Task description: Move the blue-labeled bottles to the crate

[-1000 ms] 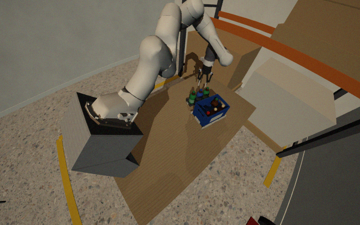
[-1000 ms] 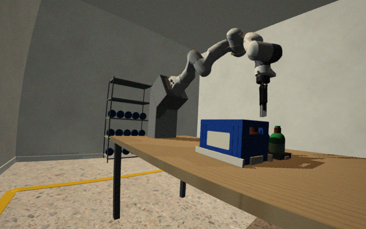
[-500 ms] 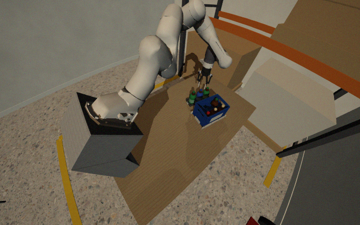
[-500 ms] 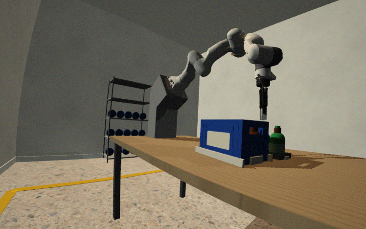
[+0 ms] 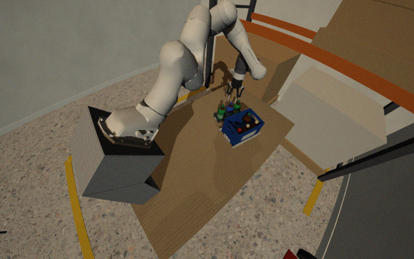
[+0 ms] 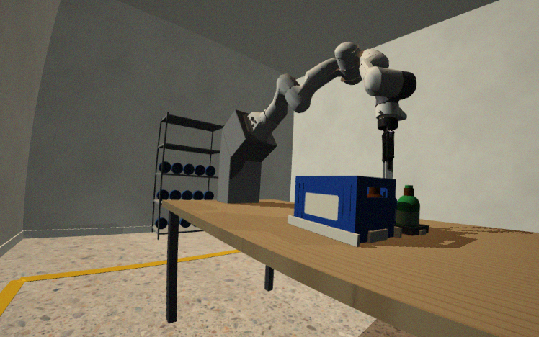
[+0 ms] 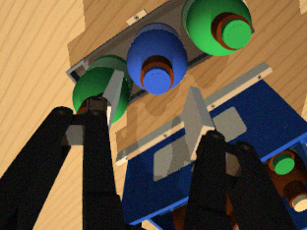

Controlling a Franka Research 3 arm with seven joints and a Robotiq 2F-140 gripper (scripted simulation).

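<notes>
The blue-labeled bottle is 130 mm below my hand. Also, from my hand: dark tray: 200 mm below; crate: 190 mm to the right, 130 mm below, 120 mm behind.
</notes>
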